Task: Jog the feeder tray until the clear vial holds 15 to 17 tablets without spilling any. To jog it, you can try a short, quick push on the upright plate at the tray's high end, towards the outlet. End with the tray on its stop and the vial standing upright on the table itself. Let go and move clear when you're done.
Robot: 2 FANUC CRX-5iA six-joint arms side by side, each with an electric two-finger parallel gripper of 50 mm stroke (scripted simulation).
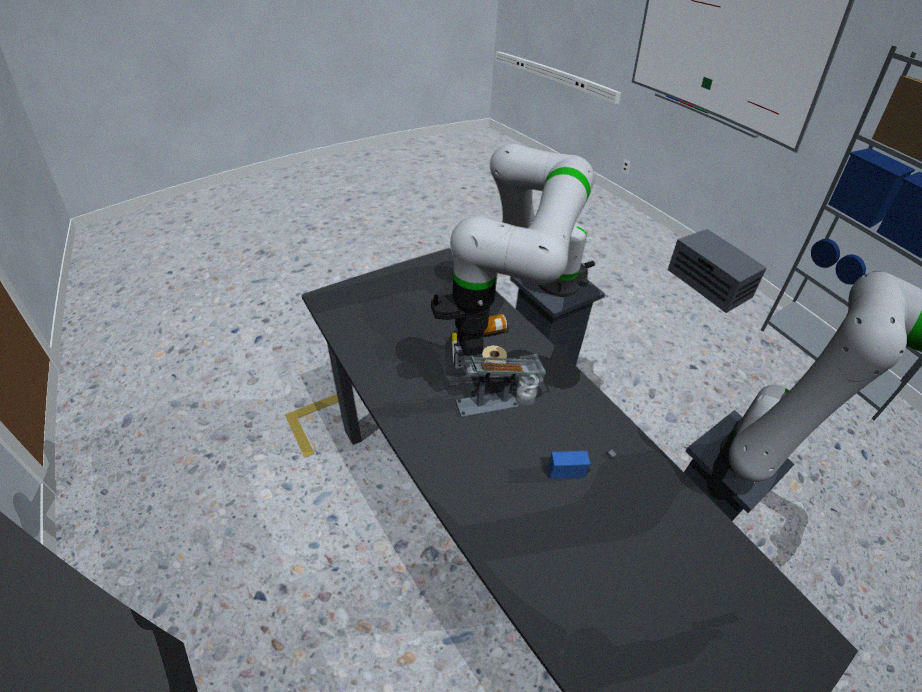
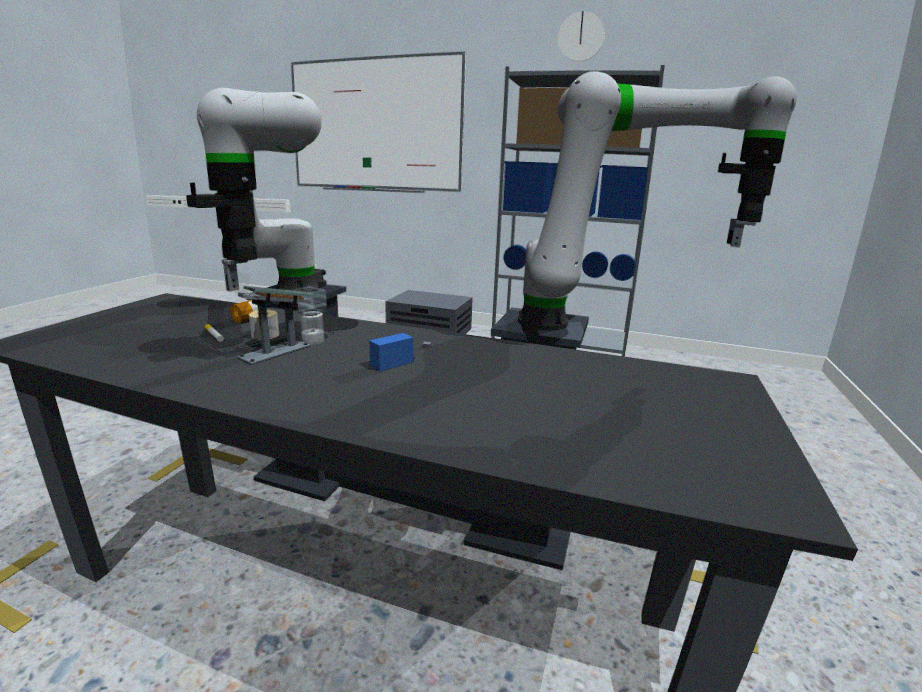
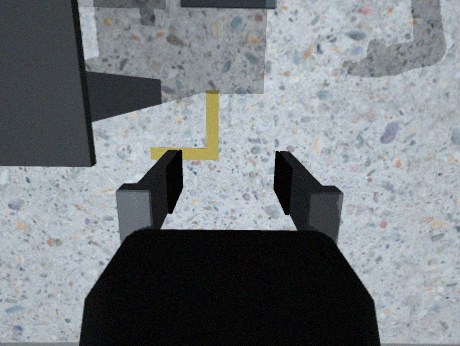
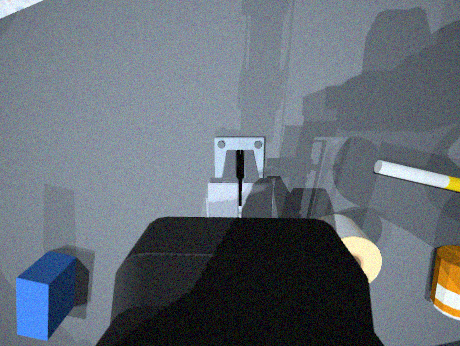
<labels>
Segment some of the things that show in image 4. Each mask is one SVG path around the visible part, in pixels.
The right gripper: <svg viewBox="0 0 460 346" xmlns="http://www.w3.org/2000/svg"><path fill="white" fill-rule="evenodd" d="M95 345L384 346L374 332L368 277L335 229L324 220L272 218L273 183L270 178L259 178L253 150L226 151L222 177L210 178L208 183L209 217L157 218L148 225L115 273L110 326Z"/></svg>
A blue block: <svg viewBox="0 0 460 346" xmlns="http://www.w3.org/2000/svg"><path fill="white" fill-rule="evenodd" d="M48 251L16 278L18 335L48 341L74 307L77 257Z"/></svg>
A cream roll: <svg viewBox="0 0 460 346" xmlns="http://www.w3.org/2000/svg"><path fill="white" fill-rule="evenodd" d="M319 218L319 220L324 220L333 226L351 254L355 255L354 258L367 275L369 283L373 281L378 275L382 264L380 251L375 244L347 216L330 214Z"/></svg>
</labels>
